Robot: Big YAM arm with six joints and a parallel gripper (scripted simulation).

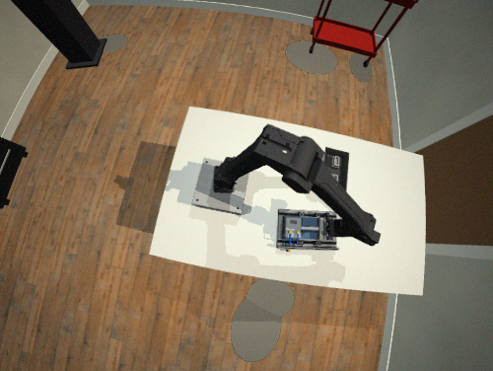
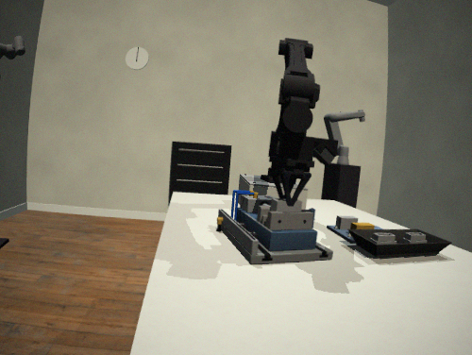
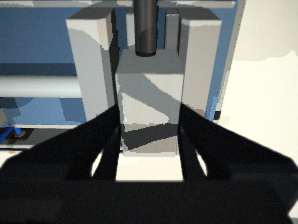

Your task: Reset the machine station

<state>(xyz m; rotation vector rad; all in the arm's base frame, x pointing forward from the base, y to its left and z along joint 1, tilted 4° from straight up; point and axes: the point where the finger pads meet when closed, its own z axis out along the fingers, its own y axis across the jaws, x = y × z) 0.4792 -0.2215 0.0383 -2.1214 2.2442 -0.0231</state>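
Now: the dark rod 5 cm to the left of my hand and 3 cm below it. Round my hand: yellow brass blank: 28 cm to the left, 9 cm below, 4 cm behind; then light cylinder: 9 cm behind, 4 cm below; then vise: 8 cm below, 7 cm behind.
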